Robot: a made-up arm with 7 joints.
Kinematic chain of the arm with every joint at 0, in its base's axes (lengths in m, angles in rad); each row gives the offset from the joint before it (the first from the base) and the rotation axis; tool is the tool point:
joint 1: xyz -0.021 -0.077 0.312 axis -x
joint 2: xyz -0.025 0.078 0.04 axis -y
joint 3: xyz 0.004 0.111 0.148 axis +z
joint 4: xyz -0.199 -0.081 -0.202 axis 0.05 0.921 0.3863
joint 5: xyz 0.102 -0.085 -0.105 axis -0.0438 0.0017 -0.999
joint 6: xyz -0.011 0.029 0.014 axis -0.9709 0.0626 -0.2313
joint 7: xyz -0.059 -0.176 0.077 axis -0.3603 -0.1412 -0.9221
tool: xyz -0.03 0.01 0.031
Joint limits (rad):
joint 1: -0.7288..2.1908
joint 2: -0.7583..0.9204
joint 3: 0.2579..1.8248
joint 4: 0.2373..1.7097
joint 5: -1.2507..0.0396
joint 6: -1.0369..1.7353
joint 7: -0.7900..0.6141
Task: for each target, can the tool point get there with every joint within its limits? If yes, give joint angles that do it. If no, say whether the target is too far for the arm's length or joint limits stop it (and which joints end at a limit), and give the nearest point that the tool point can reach.
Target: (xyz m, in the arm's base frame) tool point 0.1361 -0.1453 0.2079
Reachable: yes | joints 1.5225 -0.2146 1.4398 1.1574 -0.5650 0.6617 0.1787
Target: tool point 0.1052 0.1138 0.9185
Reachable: no: joint limits stop it (at a limit: joint 2, joint 3, joint 4, joint 5, joint 7) | nearest point 0.1468 0.0333 0.6627 | short by 0.271 m
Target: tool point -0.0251 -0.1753 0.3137
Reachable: yes | joints 0.0450 -0.2558 0.5580 0.6129 -0.0733 0.2328 0.3281
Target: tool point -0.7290 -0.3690 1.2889
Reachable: no: too far | nearest point -0.3260 -0.2405 0.6105 | short by 0.799 m
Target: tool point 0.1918 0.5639 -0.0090
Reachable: no: joint limits stop it (at a limit: joint 3, joint 4, joint 6, joint 7) | nearest point 0.1033 0.3100 0.1181 | short by 0.297 m
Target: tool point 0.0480 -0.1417 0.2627
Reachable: yes | joints -0.2735 0.1133 0.3821 0.4327 -1.1002 0.2545 0.3806
